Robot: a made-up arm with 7 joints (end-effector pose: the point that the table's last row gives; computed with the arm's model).
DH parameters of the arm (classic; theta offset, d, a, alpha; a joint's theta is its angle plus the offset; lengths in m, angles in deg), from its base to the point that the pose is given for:
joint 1: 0 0.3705 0 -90
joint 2: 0 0 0 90
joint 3: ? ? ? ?
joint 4: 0 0 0.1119 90
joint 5: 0 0.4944 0 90
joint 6: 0 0 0.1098 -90
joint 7: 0 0.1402 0 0
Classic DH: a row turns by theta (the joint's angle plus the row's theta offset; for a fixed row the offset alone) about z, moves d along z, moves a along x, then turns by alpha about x.
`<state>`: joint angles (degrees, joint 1 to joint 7).
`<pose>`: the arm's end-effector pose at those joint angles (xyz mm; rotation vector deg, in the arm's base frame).
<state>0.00 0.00 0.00 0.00 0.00 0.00 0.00</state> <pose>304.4 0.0 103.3 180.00 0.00 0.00</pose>
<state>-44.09 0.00 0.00 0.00 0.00 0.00 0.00</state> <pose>218.6 -211.8 103.3 166.84 -67.56 0.00</pose>
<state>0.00 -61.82 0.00 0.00 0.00 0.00 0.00</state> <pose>379.3 0.0 512.6 154.44 0.00 92.46</pose>
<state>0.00 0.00 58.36 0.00 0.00 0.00 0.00</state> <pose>159.7 259.2 103.3 157.16 87.76 0.00</pose>
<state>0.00 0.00 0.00 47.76 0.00 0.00 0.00</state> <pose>701.6 0.0 475.4 164.59 0.00 72.87</pose>
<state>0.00 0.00 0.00 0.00 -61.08 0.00 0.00</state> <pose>247.7 96.1 103.3 155.03 91.47 0.00</pose>
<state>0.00 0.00 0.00 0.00 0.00 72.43 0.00</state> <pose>94.1 0.0 96.5 145.23 0.00 -106.35</pose>
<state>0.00 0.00 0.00 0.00 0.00 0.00 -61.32</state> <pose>304.4 0.0 103.3 154.84 91.79 0.00</pose>
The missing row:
joint 3: 0 0.3674 0.0827 90
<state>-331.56 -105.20 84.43 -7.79 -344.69 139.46 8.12</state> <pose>93.9 15.8 343.9 112.98 -28.19 -17.64</pose>
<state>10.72 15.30 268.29 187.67 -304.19 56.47 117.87</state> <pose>293.8 141.1 1335.7 -38.05 62.45 -83.18</pose>
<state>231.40 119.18 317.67 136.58 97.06 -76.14 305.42</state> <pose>-619.5 -255.2 -91.1 14.00 -70.60 -53.49</pose>
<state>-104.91 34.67 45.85 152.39 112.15 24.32 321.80</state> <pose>-11.6 -793.4 1058.0 -16.13 51.22 -142.82</pose>
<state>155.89 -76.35 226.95 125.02 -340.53 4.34 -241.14</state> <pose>1016.8 -86.4 234.6 -10.25 116.07 20.69</pose>
